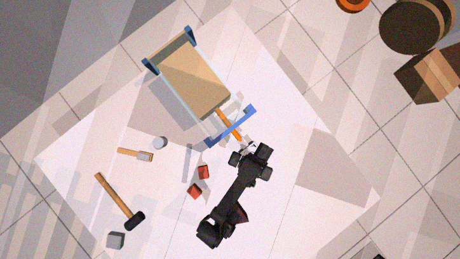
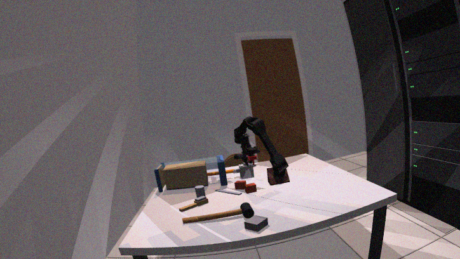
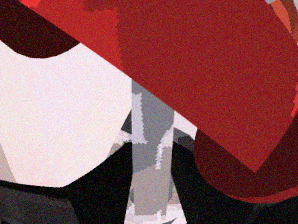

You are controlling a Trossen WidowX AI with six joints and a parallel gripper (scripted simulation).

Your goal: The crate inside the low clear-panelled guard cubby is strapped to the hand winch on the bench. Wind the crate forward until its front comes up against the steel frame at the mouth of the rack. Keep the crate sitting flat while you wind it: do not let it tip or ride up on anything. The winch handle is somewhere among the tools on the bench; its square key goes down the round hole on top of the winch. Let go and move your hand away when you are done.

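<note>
Now: gripper tip 10 mm past the grey crank bar, 10 mm to the right of it and 20 mm below it. From my gripper tip the other things lie so: grey winch: 50 mm to the right, 60 mm below; then red knob: 20 mm behind, 50 mm to the left, 50 mm above; then blue steel frame: 180 mm ahead, 50 mm to the right, 20 mm above.
</note>
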